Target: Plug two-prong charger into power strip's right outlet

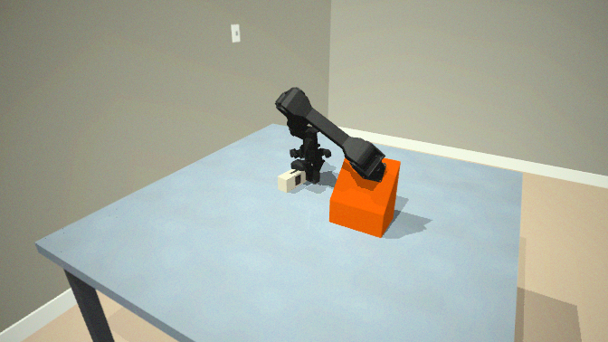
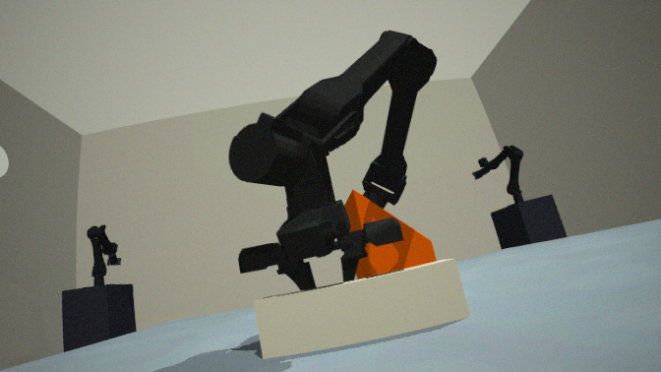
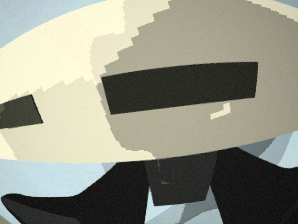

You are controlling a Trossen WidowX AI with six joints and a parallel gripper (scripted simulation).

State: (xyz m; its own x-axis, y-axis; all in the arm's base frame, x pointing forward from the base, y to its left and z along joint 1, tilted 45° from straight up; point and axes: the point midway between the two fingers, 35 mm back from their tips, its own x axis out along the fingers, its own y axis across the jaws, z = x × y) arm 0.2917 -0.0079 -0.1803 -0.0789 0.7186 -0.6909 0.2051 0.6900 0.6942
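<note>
Right now my gripper tip is 2 cm short of the two-prong charger and 1 cm below it.
</note>
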